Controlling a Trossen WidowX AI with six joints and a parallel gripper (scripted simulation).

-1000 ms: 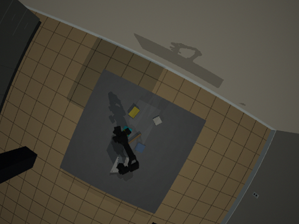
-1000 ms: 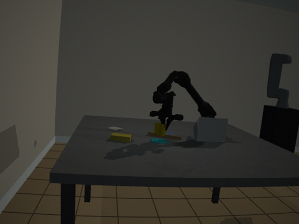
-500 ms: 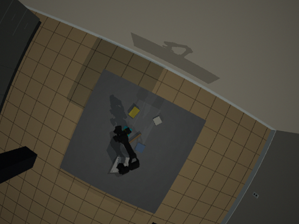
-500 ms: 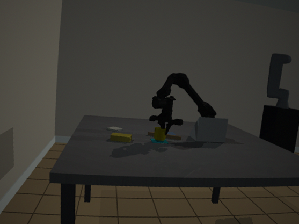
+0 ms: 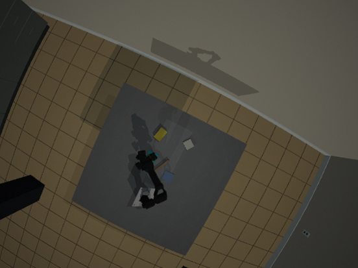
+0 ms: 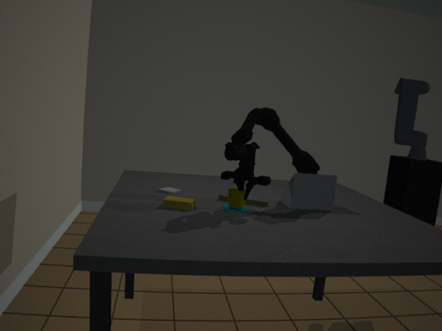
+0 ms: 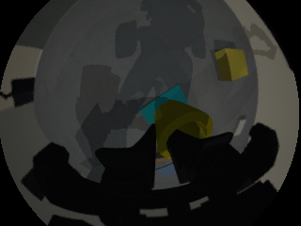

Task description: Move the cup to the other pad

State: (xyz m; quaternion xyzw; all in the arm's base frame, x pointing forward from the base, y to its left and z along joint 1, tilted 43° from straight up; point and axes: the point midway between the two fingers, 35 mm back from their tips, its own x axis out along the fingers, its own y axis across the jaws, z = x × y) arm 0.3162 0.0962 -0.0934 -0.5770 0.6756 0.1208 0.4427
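Now: the yellow cup 2 cm ahead of my gripper tip and 1 cm to the right of it. The rest, counted from my gripper tip: brown wooden bar: 12 cm to the right, 4 cm below, 2 cm behind; then teal pad: 5 cm below, 3 cm ahead, 2 cm to the right.
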